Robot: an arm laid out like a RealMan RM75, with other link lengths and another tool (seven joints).
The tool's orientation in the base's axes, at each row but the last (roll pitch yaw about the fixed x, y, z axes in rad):
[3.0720, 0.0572, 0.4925]
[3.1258, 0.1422, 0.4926]
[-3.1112, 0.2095, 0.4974]
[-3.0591, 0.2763, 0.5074]
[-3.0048, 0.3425, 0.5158]
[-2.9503, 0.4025, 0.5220]
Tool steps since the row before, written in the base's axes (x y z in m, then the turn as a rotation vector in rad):
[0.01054, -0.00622, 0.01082, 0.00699, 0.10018, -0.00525]
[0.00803, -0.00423, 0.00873, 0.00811, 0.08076, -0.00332]
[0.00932, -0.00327, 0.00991, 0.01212, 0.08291, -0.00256]
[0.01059, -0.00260, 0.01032, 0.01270, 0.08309, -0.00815]
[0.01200, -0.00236, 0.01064, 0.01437, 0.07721, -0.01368]
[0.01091, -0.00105, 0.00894, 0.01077, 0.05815, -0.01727]
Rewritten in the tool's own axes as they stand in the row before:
[0.00572, 0.01122, -0.01041, 0.05374, -0.08491, -0.00373]
[0.00379, 0.00767, -0.00924, 0.04535, -0.06726, -0.00420]
[0.00442, 0.00698, -0.01129, 0.04965, -0.06729, -0.00590]
[0.00487, 0.00640, -0.01268, 0.05174, -0.06674, -0.00070]
[0.00516, 0.00611, -0.01410, 0.05224, -0.06008, 0.00413]
[0.00472, 0.00400, -0.01272, 0.04203, -0.04405, 0.00942]

